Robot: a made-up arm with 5 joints. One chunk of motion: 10 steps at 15 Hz.
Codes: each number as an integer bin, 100 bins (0 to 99) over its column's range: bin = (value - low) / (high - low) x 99, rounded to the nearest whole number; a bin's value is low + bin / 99 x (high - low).
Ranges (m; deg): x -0.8..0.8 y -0.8..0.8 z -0.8..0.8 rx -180..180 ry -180..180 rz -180..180
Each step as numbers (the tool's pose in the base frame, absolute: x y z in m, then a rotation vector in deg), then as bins.
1 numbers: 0.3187 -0.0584 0.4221 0.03 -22.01 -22.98
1 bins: 69 46 76 50 43 43
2 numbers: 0.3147 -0.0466 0.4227 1.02 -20.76 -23.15
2 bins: 69 47 76 50 44 43
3 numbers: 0.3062 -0.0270 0.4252 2.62 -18.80 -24.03
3 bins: 68 48 76 50 44 43
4 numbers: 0.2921 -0.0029 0.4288 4.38 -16.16 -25.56
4 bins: 68 49 76 51 45 42
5 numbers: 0.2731 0.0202 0.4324 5.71 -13.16 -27.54
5 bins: 66 51 76 51 46 42
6 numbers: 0.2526 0.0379 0.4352 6.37 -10.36 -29.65
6 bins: 65 52 76 51 47 41
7 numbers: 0.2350 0.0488 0.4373 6.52 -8.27 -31.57
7 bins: 64 53 77 51 47 41
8 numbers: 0.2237 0.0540 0.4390 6.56 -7.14 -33.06
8 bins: 63 53 77 51 48 40
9 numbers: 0.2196 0.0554 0.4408 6.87 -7.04 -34.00
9 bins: 63 53 77 51 48 40
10 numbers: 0.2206 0.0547 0.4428 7.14 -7.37 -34.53
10 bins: 63 53 77 51 47 40
